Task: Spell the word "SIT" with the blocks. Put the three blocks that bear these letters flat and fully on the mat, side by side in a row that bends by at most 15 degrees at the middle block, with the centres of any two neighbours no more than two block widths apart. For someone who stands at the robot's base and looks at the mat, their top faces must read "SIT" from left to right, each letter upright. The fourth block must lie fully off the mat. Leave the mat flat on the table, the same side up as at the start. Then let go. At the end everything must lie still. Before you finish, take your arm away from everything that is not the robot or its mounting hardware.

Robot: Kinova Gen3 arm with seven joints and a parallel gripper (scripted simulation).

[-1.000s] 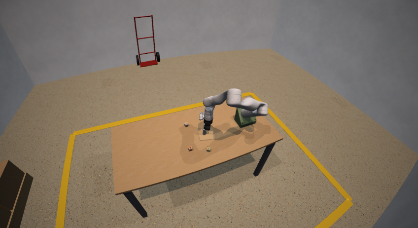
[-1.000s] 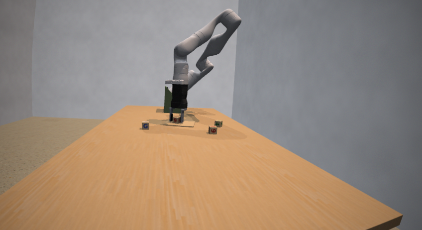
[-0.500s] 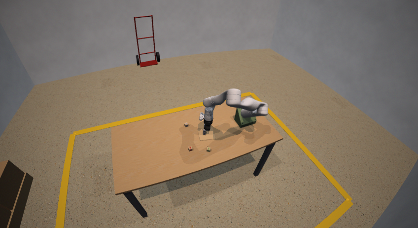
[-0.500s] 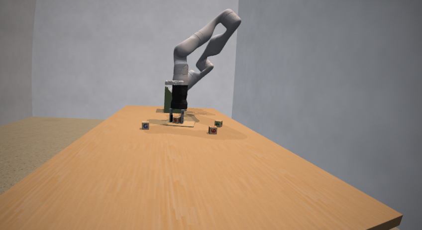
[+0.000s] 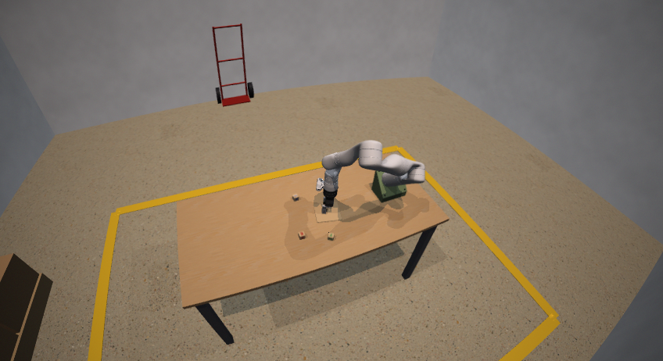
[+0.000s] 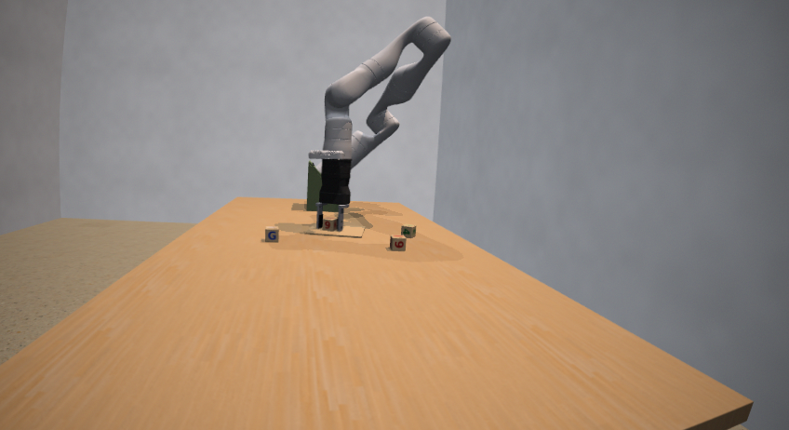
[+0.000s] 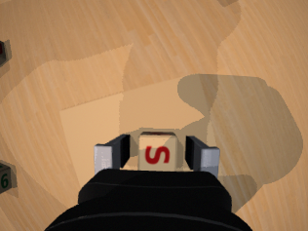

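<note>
Now: the tan mat 10 mm behind my hand, 20 mm to the left of it and 20 mm below it. The rest, counted from my hand: green-marked block (60 mm ahead, 190 mm to the left, 10 mm below); then blue-marked block (120 mm ahead, 150 mm to the right, 10 mm below); then E block (190 mm ahead, 120 mm to the left, 10 mm below).
</note>
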